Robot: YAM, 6 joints.
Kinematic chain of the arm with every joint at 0, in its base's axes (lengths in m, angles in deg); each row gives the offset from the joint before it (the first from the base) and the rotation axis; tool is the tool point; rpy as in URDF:
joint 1: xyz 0 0 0.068 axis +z
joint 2: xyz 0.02 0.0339 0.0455 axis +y
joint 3: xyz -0.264 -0.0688 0 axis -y
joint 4: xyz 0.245 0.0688 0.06 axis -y
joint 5: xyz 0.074 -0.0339 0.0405 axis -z
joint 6: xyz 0.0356 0 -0.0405 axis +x
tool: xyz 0 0 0 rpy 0 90 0
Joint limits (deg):
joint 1: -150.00..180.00
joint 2: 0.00..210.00
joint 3: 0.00..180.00
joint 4: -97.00..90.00
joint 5: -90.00..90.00
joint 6: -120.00..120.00
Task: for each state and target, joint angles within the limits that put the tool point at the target. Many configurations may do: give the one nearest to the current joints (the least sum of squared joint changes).
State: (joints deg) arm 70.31 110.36 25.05 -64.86 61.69 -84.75
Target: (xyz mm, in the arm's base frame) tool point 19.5 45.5 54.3
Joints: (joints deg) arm 95.08 120.72 13.20 -52.49 41.20 -84.75
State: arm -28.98 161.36 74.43 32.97 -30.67 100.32
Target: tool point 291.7 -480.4 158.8
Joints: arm -60.39 142.64 102.68 38.07 -27.12 100.32
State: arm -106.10 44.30 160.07 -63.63 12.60 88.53
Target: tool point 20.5 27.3 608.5
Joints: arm -122.45 59.53 142.22 -73.86 -4.27 88.53
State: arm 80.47 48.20 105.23 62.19 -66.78 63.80
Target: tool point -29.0 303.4 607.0
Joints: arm 89.99 99.23 120.54 47.23 -54.76 63.80
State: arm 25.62 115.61 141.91 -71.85 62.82 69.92
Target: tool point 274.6 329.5 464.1
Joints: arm 54.29 122.48 151.55 -57.34 59.51 69.92
